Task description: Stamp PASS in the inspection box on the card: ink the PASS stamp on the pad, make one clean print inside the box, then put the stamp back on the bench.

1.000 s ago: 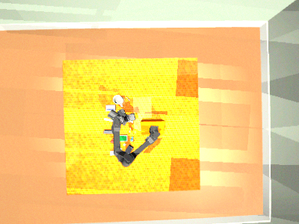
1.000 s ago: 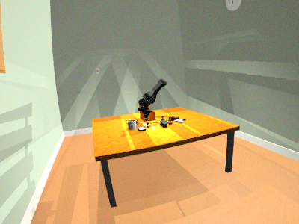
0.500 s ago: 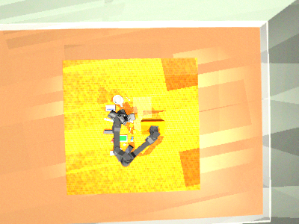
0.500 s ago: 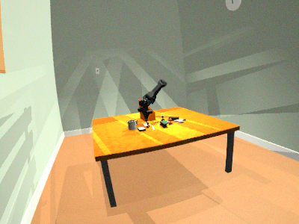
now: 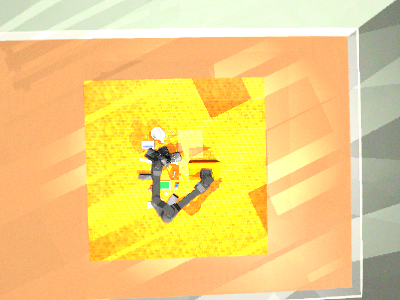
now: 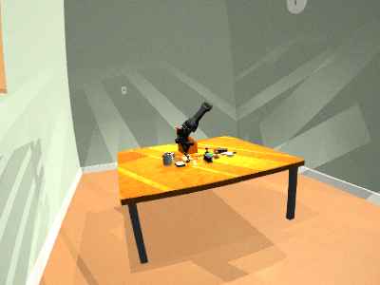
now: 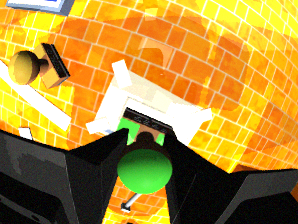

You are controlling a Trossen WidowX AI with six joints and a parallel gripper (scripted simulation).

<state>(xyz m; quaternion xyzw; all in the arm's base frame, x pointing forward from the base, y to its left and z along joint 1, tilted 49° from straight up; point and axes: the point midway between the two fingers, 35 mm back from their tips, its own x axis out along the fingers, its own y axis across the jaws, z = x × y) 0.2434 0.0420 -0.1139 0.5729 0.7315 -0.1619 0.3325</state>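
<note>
Right now the white card is 1 cm behind my gripper tip, 1 cm to the left of it and 5 cm below it. Also, from my gripper tip: green-topped stamp right at my gripper tip; then white mug 8 cm ahead, 15 cm to the right, 2 cm below; then green flat pad 3 cm ahead, 20 cm to the left, 5 cm below.
</note>
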